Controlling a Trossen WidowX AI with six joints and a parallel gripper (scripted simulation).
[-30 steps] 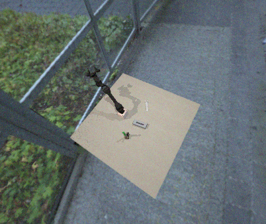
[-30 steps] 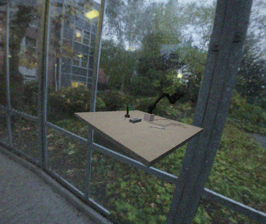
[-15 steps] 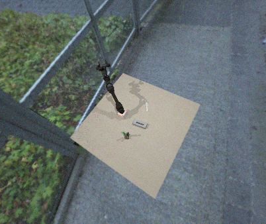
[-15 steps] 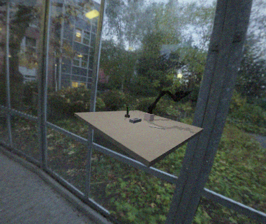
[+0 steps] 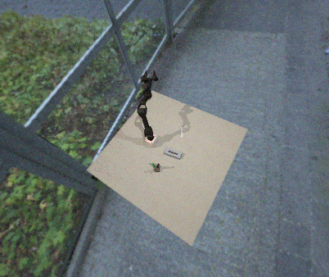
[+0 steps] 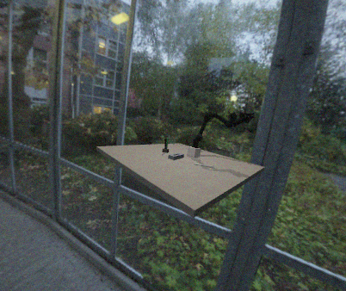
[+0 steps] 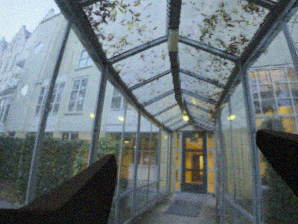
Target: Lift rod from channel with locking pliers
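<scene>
Right now the dark holster is 73 cm to the right of my gripper tip, 52 cm below it and 46 cm ahead of it. Round my gripper tip: grey block (52 cm below, 52 cm ahead, 50 cm to the right); white bar (53 cm below, 44 cm ahead, 19 cm to the right); dark rod (52 cm below, 52 cm ahead, 50 cm to the right).
</scene>
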